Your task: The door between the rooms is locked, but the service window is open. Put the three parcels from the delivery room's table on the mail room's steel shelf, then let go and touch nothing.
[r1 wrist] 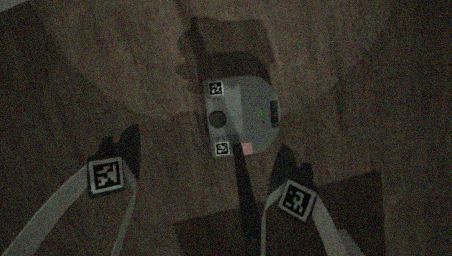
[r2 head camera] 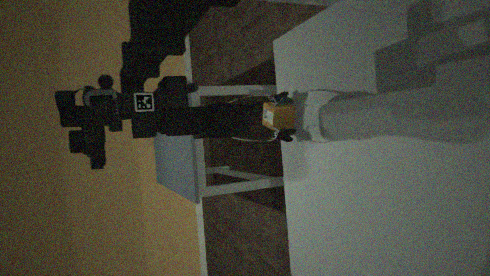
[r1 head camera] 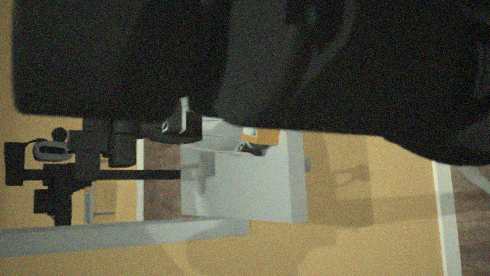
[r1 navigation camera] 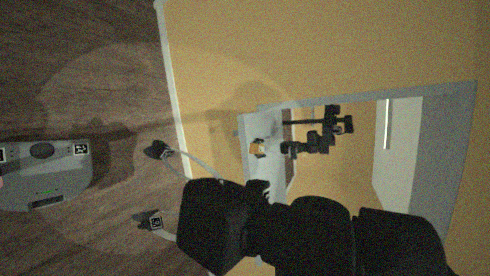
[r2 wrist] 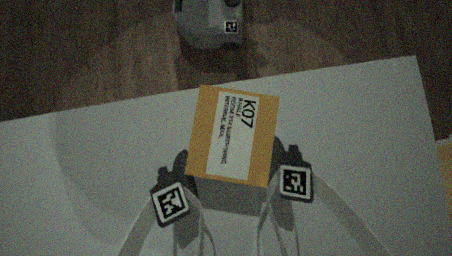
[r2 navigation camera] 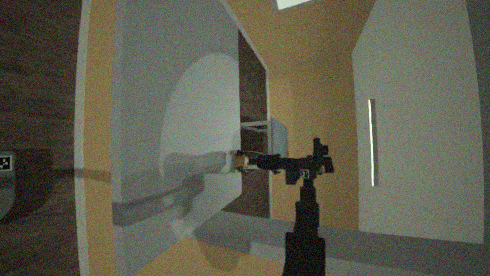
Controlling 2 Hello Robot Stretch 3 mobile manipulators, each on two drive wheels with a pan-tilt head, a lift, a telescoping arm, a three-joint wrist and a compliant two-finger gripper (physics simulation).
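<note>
An orange parcel with a white K07 label (r1 head camera: 270, 136) (r1 navigation camera: 256, 148) (r2 head camera: 281, 115) (r2 navigation camera: 241, 161) (r2 wrist: 232, 135) is between the fingers of r2's gripper (r1 navigation camera: 259, 148) (r2 head camera: 284, 116) (r2 navigation camera: 240, 161) (r2 wrist: 230, 155), which is shut on it. The parcel is at the edge of a pale flat surface (r1 head camera: 240, 195) (r2 head camera: 350, 200) (r2 navigation camera: 205, 90) (r2 wrist: 370, 110) by the service window; I cannot tell whether it touches that surface. r1's gripper (r1 navigation camera: 151, 185) (r1 wrist: 207, 152) is open, fingers wide apart above the brown floor. The other two parcels cannot be made out.
The grey window frame (r1 navigation camera: 445, 120) surrounds the opening through which r2's arm shows. A blue-grey panel with pale bars (r2 head camera: 175, 165) (r2 navigation camera: 278, 137) stands by the orange wall. A robot base (r1 navigation camera: 50, 175) (r1 wrist: 257, 115) stands on the floor; a base (r2 wrist: 200, 25) also shows in r2's wrist view.
</note>
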